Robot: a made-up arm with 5 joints.
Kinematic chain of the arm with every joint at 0, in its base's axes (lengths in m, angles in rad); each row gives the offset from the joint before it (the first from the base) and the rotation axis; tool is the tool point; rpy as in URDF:
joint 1: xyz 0 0 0.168 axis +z
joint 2: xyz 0 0 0 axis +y
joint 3: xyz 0.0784 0 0.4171 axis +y
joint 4: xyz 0.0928 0 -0.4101 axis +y
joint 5: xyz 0.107 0 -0.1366 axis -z
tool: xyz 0 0 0 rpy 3.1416 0 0
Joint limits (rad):
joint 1: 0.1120..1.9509
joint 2: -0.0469..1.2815
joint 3: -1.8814..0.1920
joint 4: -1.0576..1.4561
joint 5: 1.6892..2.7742
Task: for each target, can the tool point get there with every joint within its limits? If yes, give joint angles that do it. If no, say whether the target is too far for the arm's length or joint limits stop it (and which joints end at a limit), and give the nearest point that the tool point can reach.
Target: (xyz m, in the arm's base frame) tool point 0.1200 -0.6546 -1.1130
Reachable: no: too far | nearest point 0.2583 0.0291 -0.3596 | short by 1.027 m
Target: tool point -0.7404 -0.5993 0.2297
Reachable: no: joint limits stop it (at a limit: joint 2, joint 3) | nearest point -0.1154 -0.0934 0.1060 | short by 0.813 m
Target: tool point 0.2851 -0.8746 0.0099
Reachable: no: joint limits stop it (at a limit: joint 2, joint 3) | nearest point 0.0465 -0.1427 0.0668 | short by 0.772 m
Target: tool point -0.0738 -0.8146 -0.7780
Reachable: no: too far | nearest point 0.1186 0.0133 -0.2992 | short by 0.976 m
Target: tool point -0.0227 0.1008 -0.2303
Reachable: yes | joints 1.7926 1.1469 -0.2672 0.0906 2.2878
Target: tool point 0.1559 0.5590 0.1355
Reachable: yes | joints 1.2988 0.2781 -0.6257 -0.2172 2.4265
